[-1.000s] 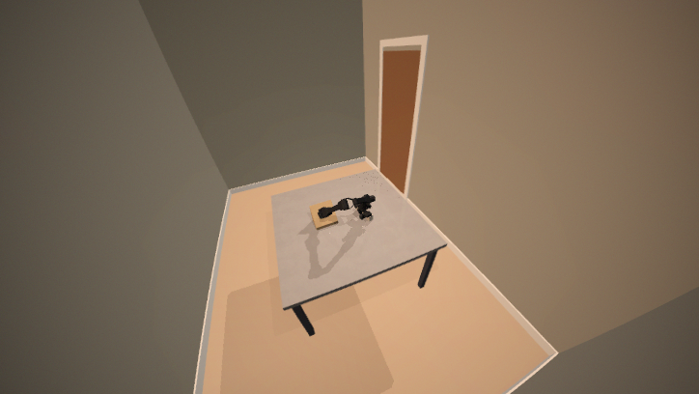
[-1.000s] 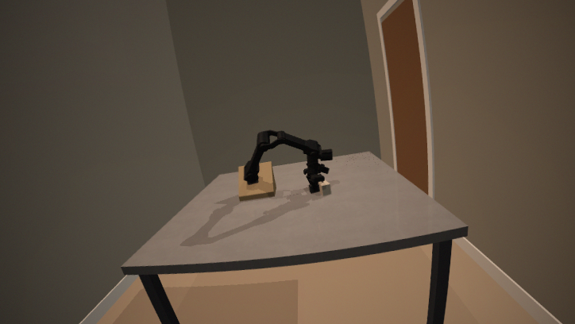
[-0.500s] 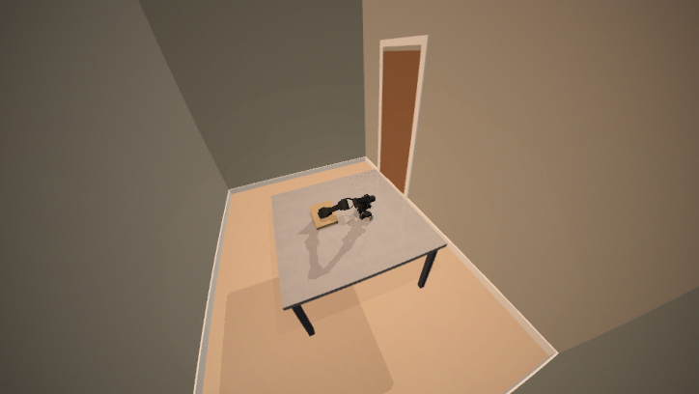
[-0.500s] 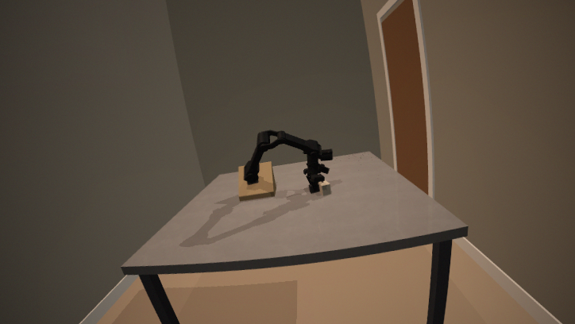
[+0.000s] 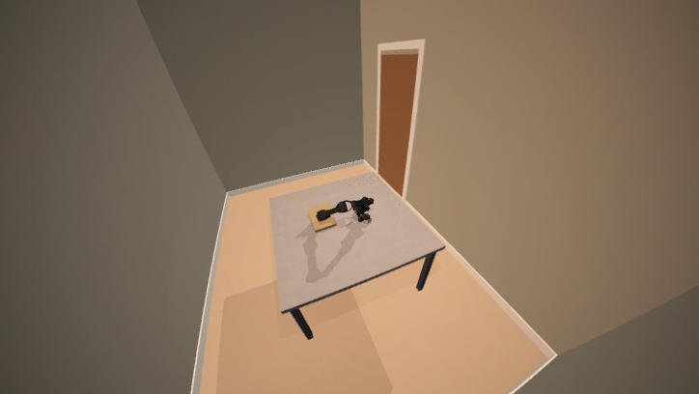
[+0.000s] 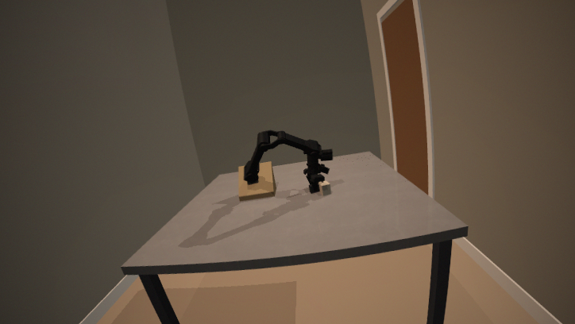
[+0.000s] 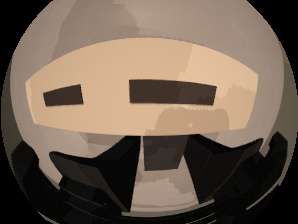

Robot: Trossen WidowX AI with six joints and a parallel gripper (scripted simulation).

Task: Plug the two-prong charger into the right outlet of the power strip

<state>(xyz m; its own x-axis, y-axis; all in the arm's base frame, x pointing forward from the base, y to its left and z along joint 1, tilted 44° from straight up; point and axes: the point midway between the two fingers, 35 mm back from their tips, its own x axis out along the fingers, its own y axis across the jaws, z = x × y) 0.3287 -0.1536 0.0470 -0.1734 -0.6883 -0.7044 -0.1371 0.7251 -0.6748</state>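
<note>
Right now the charger is 20 mm ahead of my gripper tip and 10 mm above it.
</note>
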